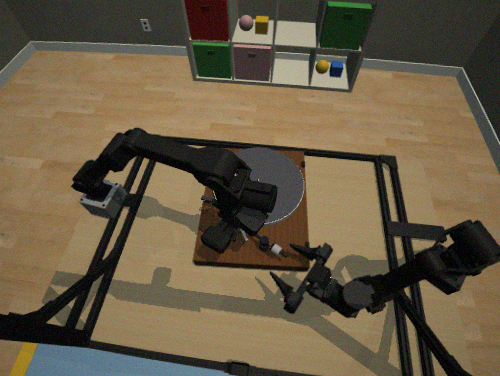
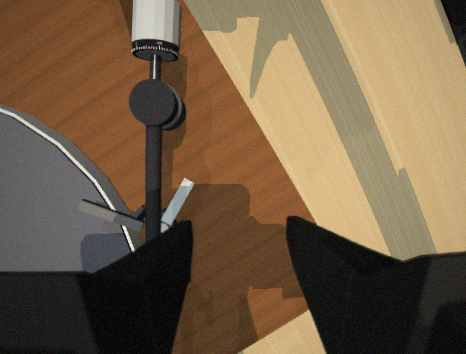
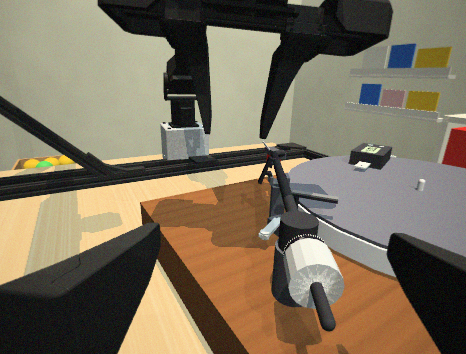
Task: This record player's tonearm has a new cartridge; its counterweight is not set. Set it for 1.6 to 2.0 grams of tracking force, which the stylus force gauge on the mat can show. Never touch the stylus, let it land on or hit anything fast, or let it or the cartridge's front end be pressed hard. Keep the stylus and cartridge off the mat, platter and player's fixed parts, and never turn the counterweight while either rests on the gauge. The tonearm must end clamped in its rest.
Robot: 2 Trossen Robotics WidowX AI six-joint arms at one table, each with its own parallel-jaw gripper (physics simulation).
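Places are measured from the left arm's base along level axes (x down, y left, z ahead), in millimetres.
Pixels of known places: left gripper, between the fingertips: point(image 1: 238, 234) point(image 2: 239, 228) point(image 3: 235, 136); right gripper, between the fingertips: point(image 1: 280, 257) point(image 3: 273, 238); left arm's base, origin of its link: point(image 1: 99, 192) point(image 3: 183, 125); right arm's base, origin of its link: point(image 1: 449, 265).
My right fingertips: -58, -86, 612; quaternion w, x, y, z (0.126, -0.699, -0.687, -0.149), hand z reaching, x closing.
Ahead of a thing's pixels: the offset from my right fingertips to its top centre, as dx, dy, dz. "pt": to the spot under its first point. Level surfaces: height alone.
The dark tonearm point(image 2: 153, 175) point(image 3: 283, 182) runs beside the platter, outside its edge. Its white counterweight {+21, +33, -16} point(image 1: 276, 249) point(image 2: 156, 22) point(image 3: 312, 270) is on the rear shaft, behind the round black pivot {pt +26, +49, -52} point(image 2: 151, 102). The force gauge {+37, +275, -216} point(image 3: 371, 154) stands on the grey mat {dx +57} point(image 3: 350, 190); its readout is too small to read. My left gripper point(image 2: 239, 228) point(image 3: 235, 136) is open and empty, above the front part of the tonearm. My right gripper point(image 1: 282, 259) point(image 3: 273, 238) is wide open and empty, its fingers apart behind the counterweight. I cannot tell whether the rest's clamp is closed; the stylus is not discernible.
A pale lever {+67, +64, -114} point(image 2: 177, 205) point(image 3: 270, 228) and a grey bar {+35, +98, -101} point(image 2: 112, 215) point(image 3: 315, 196) stick out near the tonearm. The wooden plinth point(image 1: 285, 235) point(image 3: 200, 240) carries the player. The left arm point(image 1: 220, 170) reaches over the platter {+57, +252, -117} point(image 1: 285, 185). Black frame rails point(image 1: 345, 155) surround the table.
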